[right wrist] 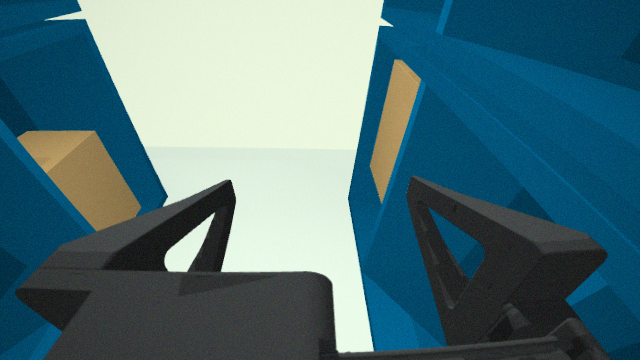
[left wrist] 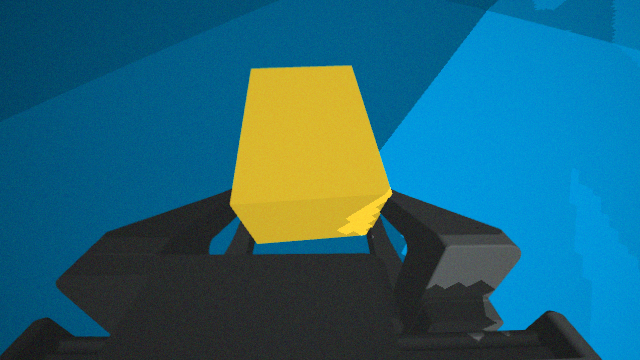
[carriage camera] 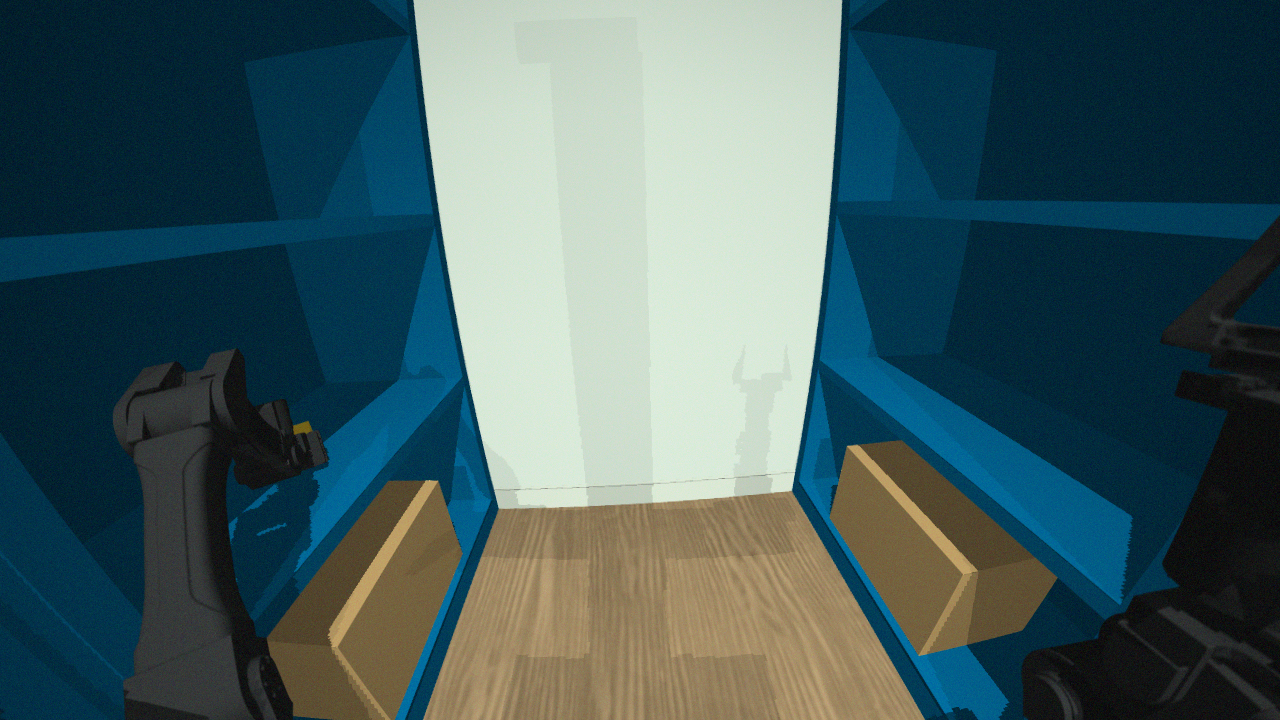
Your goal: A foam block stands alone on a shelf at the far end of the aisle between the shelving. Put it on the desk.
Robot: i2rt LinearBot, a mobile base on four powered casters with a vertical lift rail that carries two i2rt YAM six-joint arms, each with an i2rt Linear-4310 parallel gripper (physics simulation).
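Places are measured from the left arm's base along level axes (x ahead, y left, z up), in metres.
Pixels of known places: left gripper, fingertip midpoint: [left wrist: 311,186]; right gripper, fingertip midpoint: [right wrist: 321,187].
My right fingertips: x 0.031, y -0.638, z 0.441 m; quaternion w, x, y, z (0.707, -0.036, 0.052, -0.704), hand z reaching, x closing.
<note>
For each thing: its middle in the pictures, then the offset to it from my right fingertips. Level surfaces: height alone.
- yellow foam block, body centre: [left wrist: 307,148] [carriage camera: 298,442] dx +0.486, dy +1.072, dz -0.427 m
- blue shelf, surface height: dz -0.450 m
- cardboard box, body centre: [carriage camera: 359,586] dx +0.410, dy +1.000, dz -0.772 m
- wooden floor, surface height: dz -0.983 m
The yellow foam block [carriage camera: 302,428] [left wrist: 310,135] is at the blue shelf [carriage camera: 375,425] [left wrist: 500,150] on the left side of the aisle. My left gripper [left wrist: 311,186] is shut on the foam block, with a fingertip against each side of its near end. In the carriage camera most of the block is hidden behind the left gripper. I cannot tell whether the block's underside touches the shelf. My right gripper [right wrist: 321,187] is open and empty, pointing down the aisle; part of it shows at the right edge of the carriage camera. The desk does not show in these views.
Blue shelving stands on both sides. A cardboard box [carriage camera: 402,573] sits low at left, below the block's shelf. Another box [carriage camera: 904,546] sits low at right. A pale wall [carriage camera: 716,223] closes the aisle's far end above the wooden floor [carriage camera: 626,608].
</note>
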